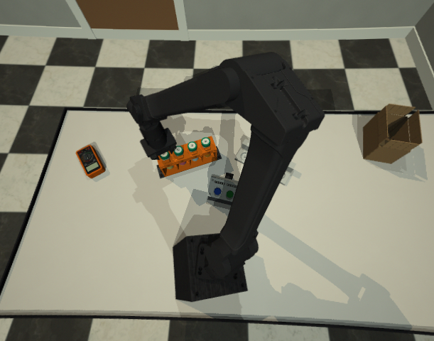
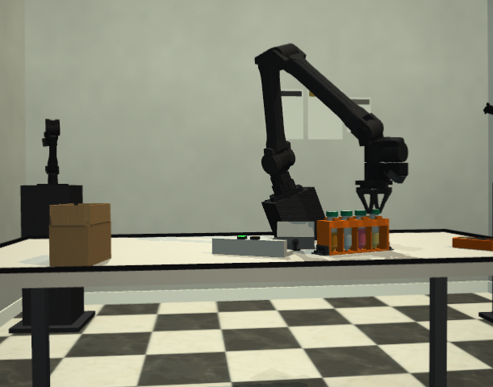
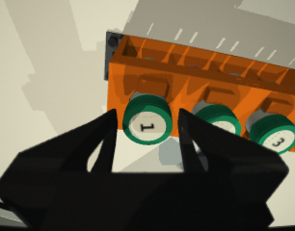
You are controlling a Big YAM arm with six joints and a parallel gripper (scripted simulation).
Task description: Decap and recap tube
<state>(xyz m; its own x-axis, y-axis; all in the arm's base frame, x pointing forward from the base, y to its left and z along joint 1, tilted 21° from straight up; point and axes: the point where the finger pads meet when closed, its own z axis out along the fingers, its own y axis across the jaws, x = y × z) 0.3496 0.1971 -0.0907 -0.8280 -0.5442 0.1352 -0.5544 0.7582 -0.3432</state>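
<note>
Right now the cap is right at my hand. Also, from my hand: key housing: 22 cm to the right, 9 cm behind, 7 cm below; green key: 24 cm to the right, 12 cm behind, 5 cm below; blue key: 20 cm to the right, 11 cm behind, 5 cm below.
</note>
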